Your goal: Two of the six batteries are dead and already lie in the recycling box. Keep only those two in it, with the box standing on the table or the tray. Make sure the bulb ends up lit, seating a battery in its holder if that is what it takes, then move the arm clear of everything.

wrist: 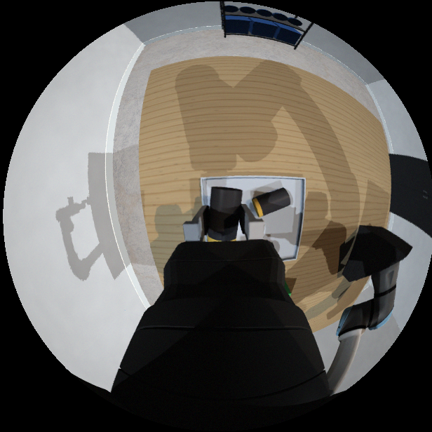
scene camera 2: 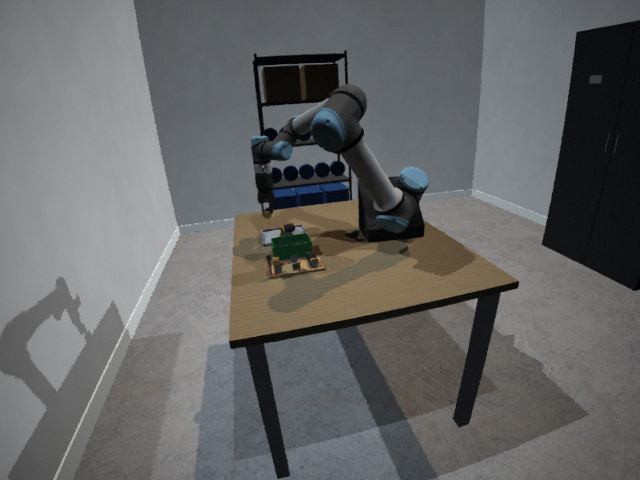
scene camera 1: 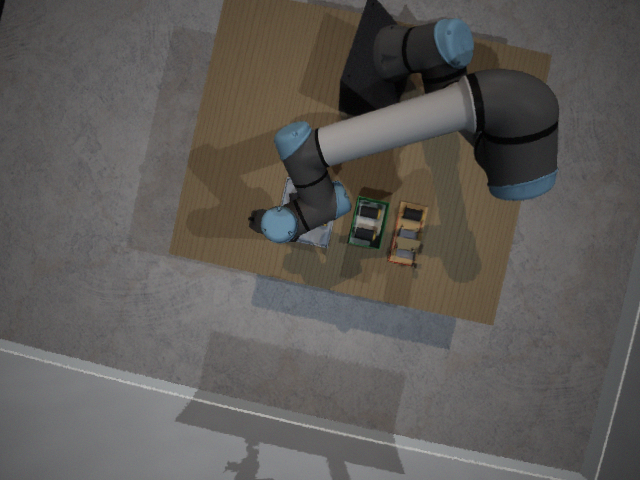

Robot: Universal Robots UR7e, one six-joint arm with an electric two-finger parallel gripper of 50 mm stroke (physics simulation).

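Frame: origin at the arm's base, x ahead, y left, z up, level; centimetres.
Seen in the pictures: gripper, fingertip midpoint: [scene camera 2: 267, 213]; arm's base, link origin: [scene camera 1: 390, 54].
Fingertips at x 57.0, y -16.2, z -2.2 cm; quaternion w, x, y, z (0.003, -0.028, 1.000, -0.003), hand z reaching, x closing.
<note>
Pixels of each thing's middle, then the offset from my fingertips to it. "pt": a spot on its surface instead. Level surfaces: height alone.
- black battery with a yellow end, body centre: [scene camera 2: 267, 213] dz +0.1, dx +0.0, dy +0.2 cm
- light grey tray, surface spot: [scene camera 1: 314, 238] pt dz -10.1, dx +1.3, dy +8.9 cm
- green recycling box, body centre: [scene camera 1: 368, 223] [scene camera 2: 291, 246] dz -7.4, dx -8.1, dy +24.3 cm
- holder board, surface spot: [scene camera 1: 409, 242] pt dz -9.4, dx -5.8, dy +39.1 cm
- wooden table, surface height: dz -10.5 cm
My gripper [scene camera 2: 266, 207] [wrist: 223, 213] is shut on a black battery with a yellow end [scene camera 2: 267, 214] [wrist: 226, 202], held above the light grey tray [scene camera 1: 314, 238] [scene camera 2: 267, 238] [wrist: 290, 240]. Another battery [scene camera 2: 287, 227] [wrist: 272, 201] lies in the tray, to the right of the held one in the wrist view. The green recycling box [scene camera 1: 385, 225] [scene camera 2: 291, 248] stands beside the tray and holds two dark batteries [scene camera 1: 370, 211] [scene camera 1: 364, 234]. The holder board [scene camera 1: 409, 242] [scene camera 2: 302, 267] carries a battery [scene camera 1: 413, 213] [scene camera 2: 312, 259] at one end. I cannot make out whether the bulb is lit. The arm hides part of the tray.
The arm's black base [scene camera 1: 367, 77] [scene camera 2: 390, 227] [wrist: 372, 252] stands on the wooden table [scene camera 1: 248, 62] [scene camera 2: 372, 289] [wrist: 225, 115]. The green box's wall rises between tray and holder board. A shelf rack [scene camera 2: 256, 82] and a black cabinet [scene camera 2: 594, 155] stand beyond the table.
</note>
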